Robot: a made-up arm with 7 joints.
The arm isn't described. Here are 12 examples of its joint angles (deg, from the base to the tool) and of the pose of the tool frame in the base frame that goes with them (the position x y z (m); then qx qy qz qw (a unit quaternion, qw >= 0)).
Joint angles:
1: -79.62 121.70 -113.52 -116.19 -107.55 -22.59 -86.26
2: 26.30 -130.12 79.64 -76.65 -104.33 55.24 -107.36
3: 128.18 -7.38 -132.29 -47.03 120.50 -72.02 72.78
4: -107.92 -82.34 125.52 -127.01 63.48 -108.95 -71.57
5: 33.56 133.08 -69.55 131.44 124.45 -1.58 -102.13
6: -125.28 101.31 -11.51 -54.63 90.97 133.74 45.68
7: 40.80 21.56 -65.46 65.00 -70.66 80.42 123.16
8: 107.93 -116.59 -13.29 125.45 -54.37 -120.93 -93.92
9: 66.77 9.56 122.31 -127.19 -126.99 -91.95 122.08
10: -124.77 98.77 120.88 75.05 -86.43 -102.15 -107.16
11: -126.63 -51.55 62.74 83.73 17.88 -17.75 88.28
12: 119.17 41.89 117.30 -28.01 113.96 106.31 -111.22
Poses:
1: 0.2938 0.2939 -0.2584 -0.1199 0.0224 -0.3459 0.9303
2: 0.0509 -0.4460 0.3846 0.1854 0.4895 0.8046 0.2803
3: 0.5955 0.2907 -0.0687 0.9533 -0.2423 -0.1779 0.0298
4: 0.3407 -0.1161 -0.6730 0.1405 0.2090 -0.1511 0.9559
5: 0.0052 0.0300 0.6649 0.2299 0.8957 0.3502 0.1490
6: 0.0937 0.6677 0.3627 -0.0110 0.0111 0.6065 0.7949
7: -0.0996 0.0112 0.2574 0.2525 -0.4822 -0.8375 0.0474
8: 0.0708 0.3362 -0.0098 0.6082 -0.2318 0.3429 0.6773
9: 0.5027 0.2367 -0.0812 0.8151 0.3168 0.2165 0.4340
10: 0.6188 -0.5120 0.2525 0.0505 -0.9226 -0.3750 0.0755
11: 0.0911 -0.1285 -0.5716 0.3038 0.6073 -0.6976 0.2285
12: 0.3361 0.7933 0.2444 0.5097 0.2099 -0.2048 0.8088
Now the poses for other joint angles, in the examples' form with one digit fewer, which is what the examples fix.
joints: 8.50 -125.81 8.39 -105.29 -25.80 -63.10 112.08
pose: 0.227 0.211 0.246 -0.947 0.208 -0.234 0.071
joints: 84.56 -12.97 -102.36 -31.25 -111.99 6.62 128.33
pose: 0.210 0.080 -0.248 0.441 0.405 -0.797 0.081
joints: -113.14 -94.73 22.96 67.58 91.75 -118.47 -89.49
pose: 0.056 0.257 0.210 -0.814 -0.491 0.272 0.147
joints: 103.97 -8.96 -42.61 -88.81 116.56 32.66 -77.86
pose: 0.415 -0.053 0.153 -0.121 -0.553 -0.523 0.637
